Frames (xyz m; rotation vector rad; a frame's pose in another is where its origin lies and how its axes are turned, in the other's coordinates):
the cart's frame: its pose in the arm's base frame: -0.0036 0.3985 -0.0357 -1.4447 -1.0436 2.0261
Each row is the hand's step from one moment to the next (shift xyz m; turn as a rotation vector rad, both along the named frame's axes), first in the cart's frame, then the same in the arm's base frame.
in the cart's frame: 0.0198 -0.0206 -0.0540 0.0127 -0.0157 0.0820
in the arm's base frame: 0.0417 0.0444 -0.0049 -0.0820 -0.0077 0.0186
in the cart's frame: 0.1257 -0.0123 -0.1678 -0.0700 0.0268 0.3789
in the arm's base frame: 0.1104 0.1518 -0.0942 -0.3258 -0.1891 0.0853
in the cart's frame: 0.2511 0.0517 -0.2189 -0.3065 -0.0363 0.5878
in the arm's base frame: 0.1177 0.2186 -0.2281 -0.4402 -0.3870 0.3118
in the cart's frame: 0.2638 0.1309 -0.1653 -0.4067 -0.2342 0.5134
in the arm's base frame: 0.0690 0.1613 -0.2886 -0.3494 -0.3122 0.5141
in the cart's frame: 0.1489 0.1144 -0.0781 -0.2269 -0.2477 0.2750
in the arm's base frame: 0.0277 0.0611 -0.1920 -0.1927 -0.0981 0.3764
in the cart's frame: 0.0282 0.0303 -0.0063 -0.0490 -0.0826 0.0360
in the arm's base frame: -0.0020 0.0035 -0.0417 -0.0219 0.0044 0.1001
